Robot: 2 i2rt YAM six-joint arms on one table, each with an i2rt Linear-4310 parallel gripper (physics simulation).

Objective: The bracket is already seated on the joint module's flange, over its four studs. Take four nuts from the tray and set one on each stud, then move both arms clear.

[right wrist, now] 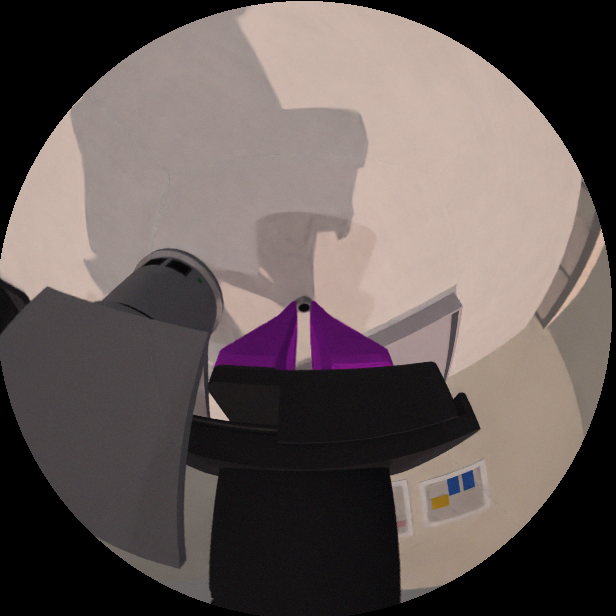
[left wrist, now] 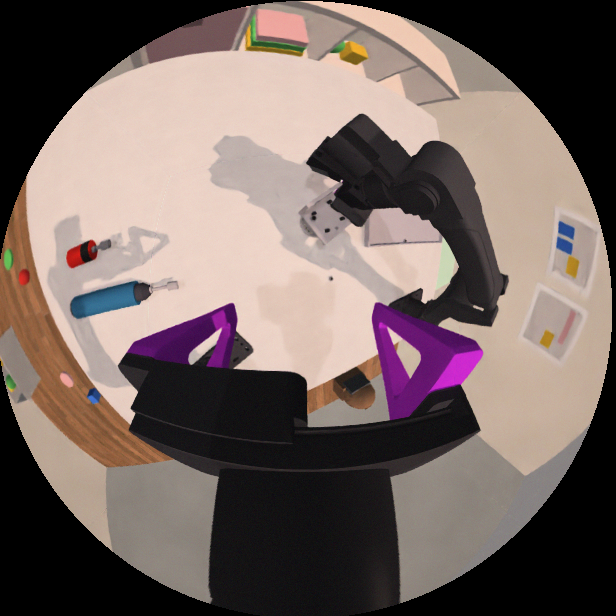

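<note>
In the right wrist view my right gripper (right wrist: 303, 314) is shut on a small black nut (right wrist: 303, 306) at its purple fingertips. It hangs over the table, just right of the grey joint module (right wrist: 166, 290) and the flat grey bracket (right wrist: 97, 413), which fill the left of that view. The studs are hidden here. The nut tray (right wrist: 422, 339) lies right behind the fingers. In the left wrist view the bracket (left wrist: 324, 221) shows its hole face under the right arm (left wrist: 413, 189), with the tray (left wrist: 402, 226) beside it. My left gripper (left wrist: 304, 344) is open and empty, near the table's edge.
A tiny black speck, maybe a loose nut (left wrist: 331, 278), lies on the table in front of the bracket. A red tool (left wrist: 83, 252) and a blue tool (left wrist: 114, 297) lie at the left. A dark perforated plate (left wrist: 238, 350) sits under my left finger.
</note>
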